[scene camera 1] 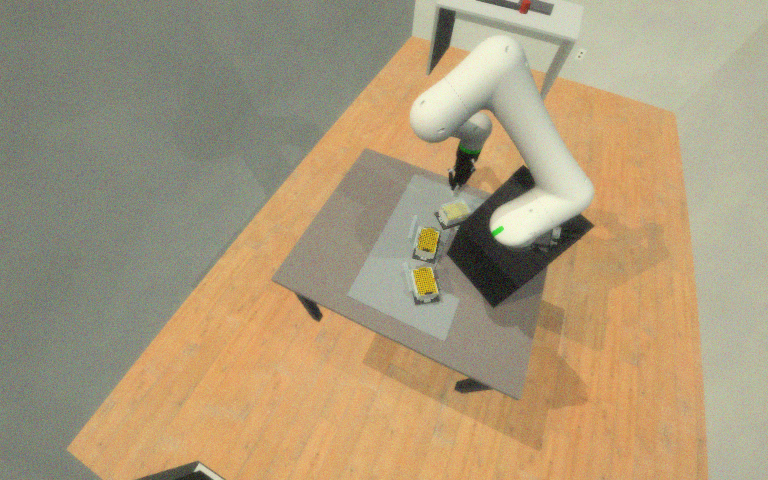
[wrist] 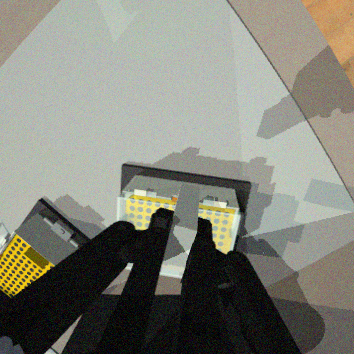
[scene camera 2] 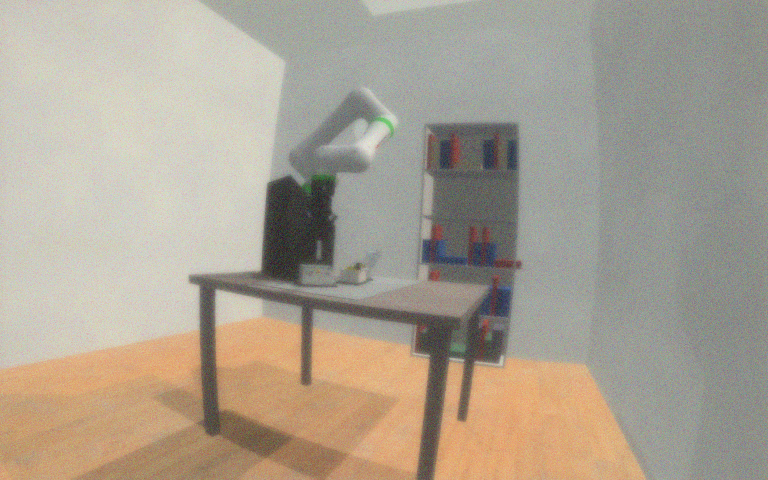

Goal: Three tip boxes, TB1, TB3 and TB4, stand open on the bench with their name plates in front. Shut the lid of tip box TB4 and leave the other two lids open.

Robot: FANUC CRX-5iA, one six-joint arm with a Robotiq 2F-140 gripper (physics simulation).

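Frame: origin at the arm's base, x ahead, y left, z up, level; metres.
Seen in the pictures: gripper, fingertip midpoint: (scene camera 1: pixel 453 194) (wrist: pixel 185 201) (scene camera 2: pixel 318 258); arm's base, origin of the base link: (scene camera 2: pixel 300 206).
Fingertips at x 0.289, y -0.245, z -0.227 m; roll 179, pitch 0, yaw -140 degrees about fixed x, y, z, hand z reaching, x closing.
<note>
Offsets run from my fingertips to a thing's top centre. "*": to the spot under its first point. Level surfaces: height alone.
The tip box nearest my gripper (scene camera 1: pixel 454 213) (scene camera 2: pixel 317 275) (wrist: pixel 185 201) has its clear lid down over the pale yellow tips; whether it is fully latched I cannot tell. The middle box {dx +0.013, dy +0.267, dz -0.034 m} (scene camera 1: pixel 427 240) (wrist: pixel 22 260) and the far box {dx -0.051, dy +0.457, dz -0.034 m} (scene camera 1: pixel 425 281) have bright yellow tips and raised lids (scene camera 1: pixel 413 227) {* dx +0.017, dy +0.507, dz +0.034 m} (scene camera 1: pixel 407 276). One open box {dx +0.001, dy +0.264, dz -0.042 m} (scene camera 2: pixel 355 275) also shows in scene camera 2. The plate lettering is unreadable. My gripper (scene camera 1: pixel 456 189) (scene camera 2: pixel 318 254) (wrist: pixel 185 201) is shut and empty, pointing down above the covered box's lid; contact is unclear. Its black fingers hide part of the lid.
The boxes stand on a pale mat {dz -0.108 m} (scene camera 1: pixel 390 249) (wrist: pixel 150 90) on the brown bench {dz -0.111 m} (scene camera 1: pixel 334 226) (scene camera 2: pixel 430 297). The black robot base block (scene camera 1: pixel 492 283) (scene camera 2: pixel 283 226) stands close beside them. A bookshelf (scene camera 2: pixel 422 198) and a white side table (scene camera 1: pixel 560 28) stand away from the bench.
</note>
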